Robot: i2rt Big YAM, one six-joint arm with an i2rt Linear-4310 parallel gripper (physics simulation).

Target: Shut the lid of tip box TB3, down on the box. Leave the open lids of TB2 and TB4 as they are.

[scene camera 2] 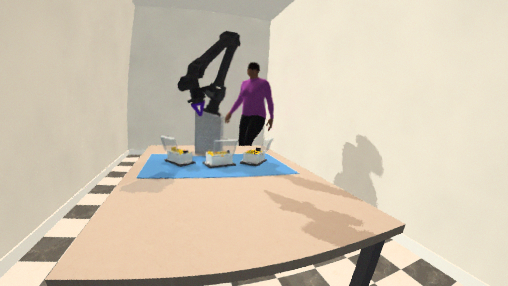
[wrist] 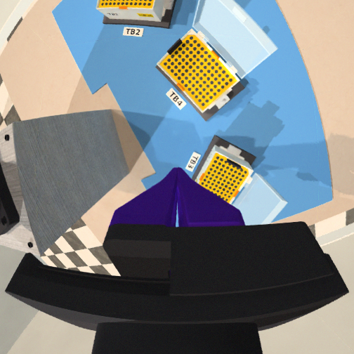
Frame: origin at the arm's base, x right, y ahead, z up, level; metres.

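Seen in the pictures: gripper, fingertip midpoint: [scene camera 2: 200,116]; arm's base, link origin: [scene camera 2: 211,112].
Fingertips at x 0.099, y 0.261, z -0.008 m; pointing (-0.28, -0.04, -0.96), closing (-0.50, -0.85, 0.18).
Pixels of each thing's top centre, then the offset from my fingertips to it. Level surfaces: height alone.
- Tip box TB3, top centre: [scene camera 2: 181,149] dx +0.104, dy -0.014, dz -0.187 m
- TB4, top centre: [scene camera 2: 218,151] dx -0.094, dy +0.043, dz -0.187 m
- TB2, top centre: [scene camera 2: 252,150] dx -0.299, dy +0.022, dz -0.187 m
- blue mat, surface height: dz -0.253 m
- wooden table, surface height: dz -0.256 m
Tip box TB3 [scene camera 2: 180,158] [wrist: 225,176], with yellow tip rack, is the left box in the scene view and lower right of centre in the wrist view. Its pale clear lid [scene camera 2: 168,142] [wrist: 263,199] stands open, tilted outward from one side. TB4 [scene camera 2: 218,159] [wrist: 200,72] is the middle box, its lid [scene camera 2: 225,145] [wrist: 237,37] open. TB2 [scene camera 2: 253,158] [wrist: 156,12] is the right box in the scene view, its lid [scene camera 2: 269,144] open. My gripper [scene camera 2: 201,114] [wrist: 176,174] is shut and empty, high above and apart from the boxes, near the pedestal.
The boxes stand on a blue mat [scene camera 2: 155,172] [wrist: 305,150] on the wooden table [scene camera 2: 200,220]. The grey pedestal [scene camera 2: 207,134] [wrist: 75,165] stands at the table's far end in the scene view. A person [scene camera 2: 256,95] in a purple top stands behind, right of the arm.
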